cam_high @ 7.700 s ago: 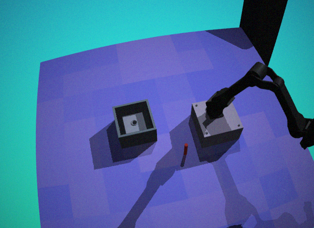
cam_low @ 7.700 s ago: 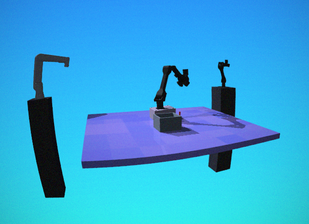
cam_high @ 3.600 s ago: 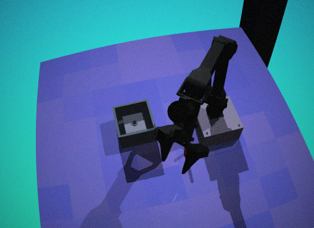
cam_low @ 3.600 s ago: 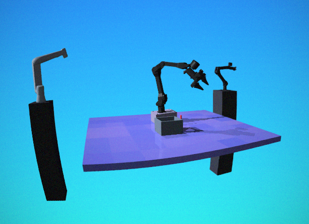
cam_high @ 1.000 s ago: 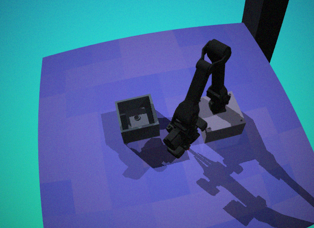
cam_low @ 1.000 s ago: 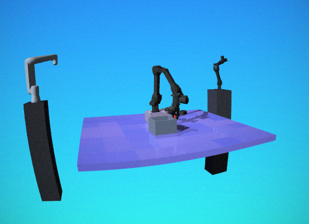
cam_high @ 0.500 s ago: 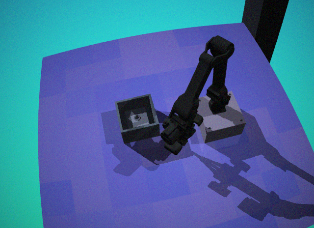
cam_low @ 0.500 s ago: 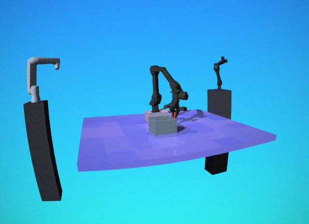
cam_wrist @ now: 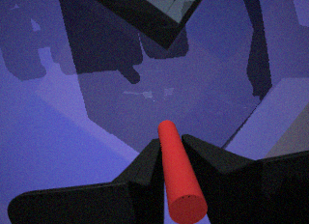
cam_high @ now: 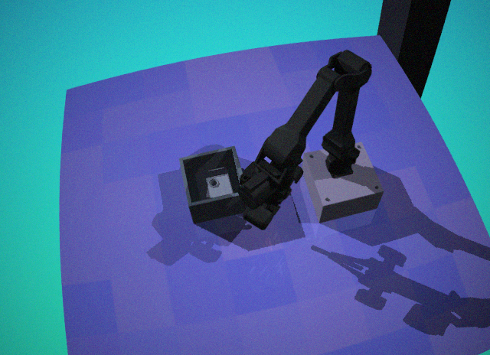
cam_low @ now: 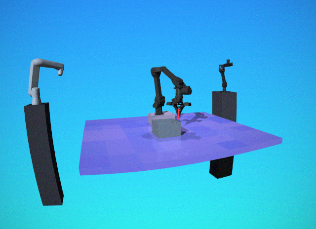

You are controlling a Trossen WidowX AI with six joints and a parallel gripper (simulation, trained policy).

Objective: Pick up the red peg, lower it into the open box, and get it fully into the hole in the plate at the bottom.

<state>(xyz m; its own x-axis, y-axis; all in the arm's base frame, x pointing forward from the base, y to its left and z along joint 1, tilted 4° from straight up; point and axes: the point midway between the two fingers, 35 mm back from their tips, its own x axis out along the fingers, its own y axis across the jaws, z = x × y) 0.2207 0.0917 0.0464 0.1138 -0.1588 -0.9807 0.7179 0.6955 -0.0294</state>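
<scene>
The light plate is 14 cm to the right of my gripper tip, 12 cm ahead of it and 6 cm below it. The rest, counted from my gripper tip: red peg 1 cm above; grey box 14 cm to the right, 12 cm ahead, 8 cm below.
</scene>
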